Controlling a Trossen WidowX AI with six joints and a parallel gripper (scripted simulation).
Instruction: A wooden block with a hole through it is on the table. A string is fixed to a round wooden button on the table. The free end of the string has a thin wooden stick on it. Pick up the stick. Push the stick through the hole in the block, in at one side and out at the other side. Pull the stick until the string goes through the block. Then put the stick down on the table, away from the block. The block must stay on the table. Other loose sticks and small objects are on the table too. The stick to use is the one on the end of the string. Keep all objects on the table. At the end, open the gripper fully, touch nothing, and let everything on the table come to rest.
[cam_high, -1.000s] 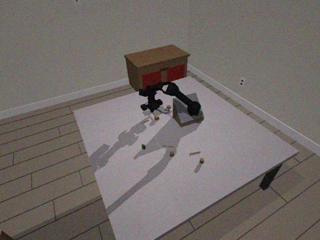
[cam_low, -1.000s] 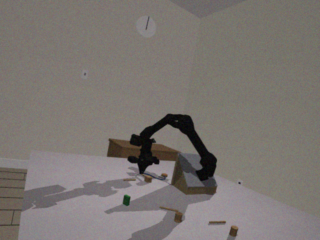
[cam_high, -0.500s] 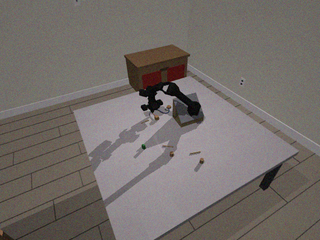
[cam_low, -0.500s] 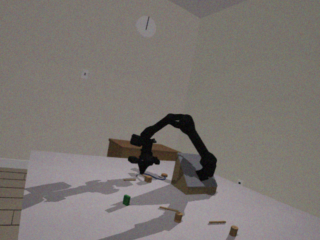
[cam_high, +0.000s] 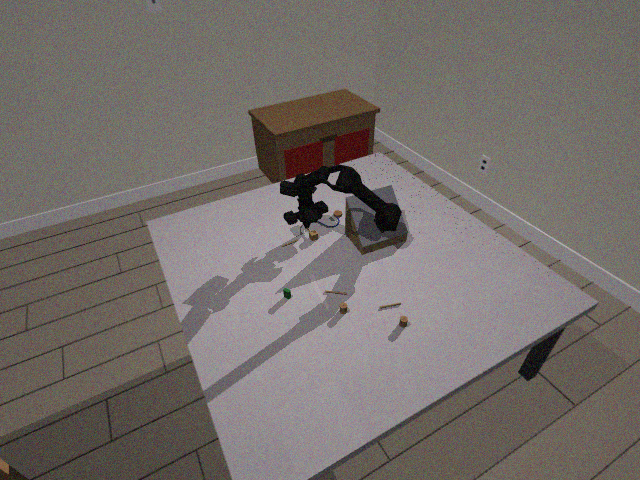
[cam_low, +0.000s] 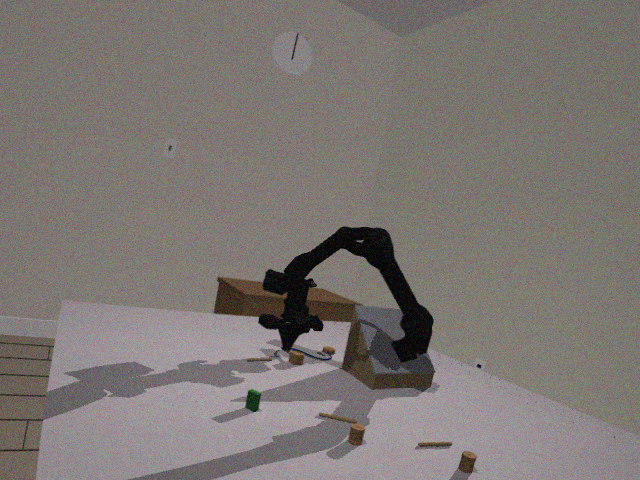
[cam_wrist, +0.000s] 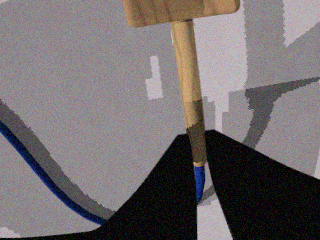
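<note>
Right now the wooden block is 60 mm to the left of my gripper tip. The rest, counted from my gripper tip: green cube (260 mm ahead, 290 mm to the left, 10 mm above); round wooden button (170 mm behind, 20 mm to the right, 10 mm below).
</note>
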